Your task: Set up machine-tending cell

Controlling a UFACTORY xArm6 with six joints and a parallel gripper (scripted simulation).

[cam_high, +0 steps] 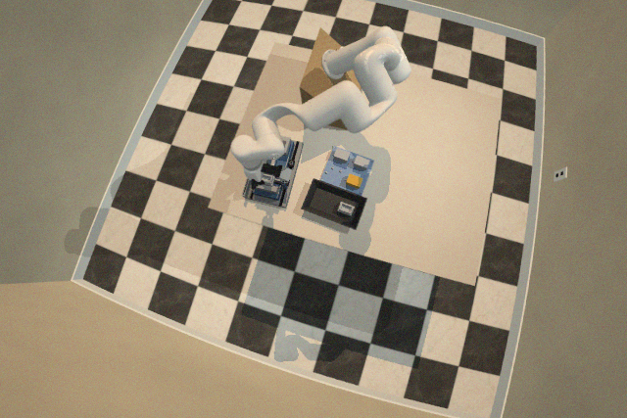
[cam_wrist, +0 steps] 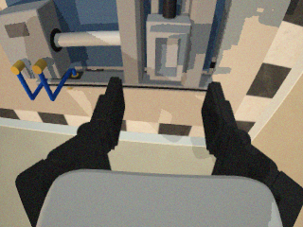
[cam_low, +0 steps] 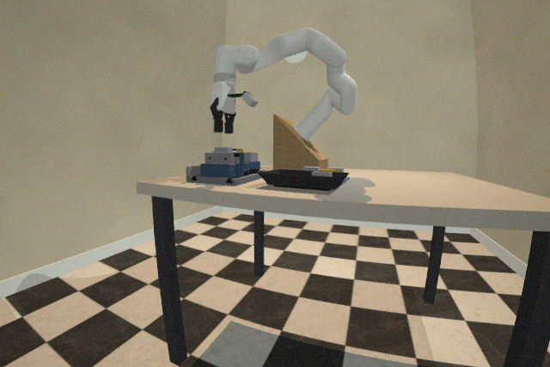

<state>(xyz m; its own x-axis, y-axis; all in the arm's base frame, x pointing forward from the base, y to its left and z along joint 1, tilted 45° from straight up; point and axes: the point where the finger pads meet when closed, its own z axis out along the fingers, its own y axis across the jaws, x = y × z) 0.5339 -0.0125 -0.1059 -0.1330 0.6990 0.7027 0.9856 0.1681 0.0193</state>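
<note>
My hand is 10 cm above the fixed jaw, 3 cm short of it and 1 cm to the right of it. From my hand the other things lie so: push rod 10 cm below, 9 cm behind, 1 cm to the right; dark work stop rod 9 cm below, 5 cm to the left; vise 14 cm below, 7 cm behind, 1 cm to the right.
</note>
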